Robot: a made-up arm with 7 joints.
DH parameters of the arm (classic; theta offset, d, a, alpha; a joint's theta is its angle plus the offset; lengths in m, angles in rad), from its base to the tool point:
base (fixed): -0.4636 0 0.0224 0
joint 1: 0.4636 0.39 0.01 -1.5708
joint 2: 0 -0.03 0 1.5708
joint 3: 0 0.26 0.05 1.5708
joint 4: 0 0.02 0.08 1.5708
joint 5: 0 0.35 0 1.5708
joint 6: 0 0.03 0.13 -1.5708
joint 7: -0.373 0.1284 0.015 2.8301
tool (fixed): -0.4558 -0.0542 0 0
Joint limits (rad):
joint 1: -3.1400..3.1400
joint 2: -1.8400..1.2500
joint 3: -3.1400..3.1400
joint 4: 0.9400..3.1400
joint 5: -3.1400..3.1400
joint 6: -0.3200..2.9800
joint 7: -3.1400..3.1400
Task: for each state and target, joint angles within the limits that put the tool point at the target. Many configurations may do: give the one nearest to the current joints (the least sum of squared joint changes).
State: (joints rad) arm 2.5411 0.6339 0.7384 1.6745 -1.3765 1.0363 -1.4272
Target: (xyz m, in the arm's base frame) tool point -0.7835 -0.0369 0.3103
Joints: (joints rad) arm 2.8985 1.1061 0.6591 2.2533 -1.4659 0.8559 -1.3128
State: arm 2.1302 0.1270 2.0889 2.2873 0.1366 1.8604 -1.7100
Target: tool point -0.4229 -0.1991 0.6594
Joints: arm 1.9307 0.1889 1.6924 1.8419 -0.0612 1.7684 -1.6767
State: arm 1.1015 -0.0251 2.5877 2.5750 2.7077 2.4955 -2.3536
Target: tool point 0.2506 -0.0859 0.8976
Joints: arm 0.8444 -0.0362 2.3123 3.1400 2.4995 2.6800 -2.3423
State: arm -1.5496 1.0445 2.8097 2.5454 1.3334 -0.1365 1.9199
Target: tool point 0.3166 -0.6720 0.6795
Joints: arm -1.4719 1.2500 2.5626 2.6382 1.5121 -0.3200 1.8811
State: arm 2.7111 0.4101 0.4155 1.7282 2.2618 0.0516 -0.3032
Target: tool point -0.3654 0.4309 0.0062
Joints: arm 2.4287 1.0685 0.1387 1.6240 2.2230 0.1439 -0.3173
